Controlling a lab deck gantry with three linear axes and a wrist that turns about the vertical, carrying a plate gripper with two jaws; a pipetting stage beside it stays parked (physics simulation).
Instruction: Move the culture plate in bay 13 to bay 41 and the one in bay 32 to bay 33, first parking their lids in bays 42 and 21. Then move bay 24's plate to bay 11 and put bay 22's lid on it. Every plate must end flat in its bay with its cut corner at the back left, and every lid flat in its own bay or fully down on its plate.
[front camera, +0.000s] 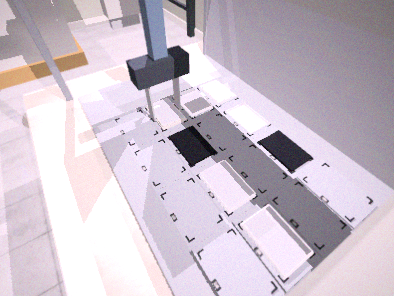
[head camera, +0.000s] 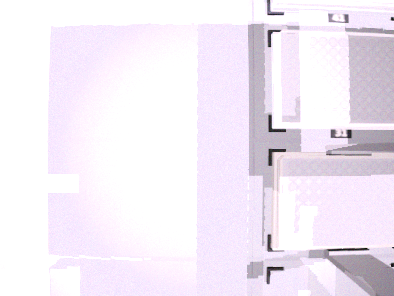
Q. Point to the gripper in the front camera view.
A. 165, 112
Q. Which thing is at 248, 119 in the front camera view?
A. A white lid.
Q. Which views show the gripper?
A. The front camera view and the head camera view: all of them.
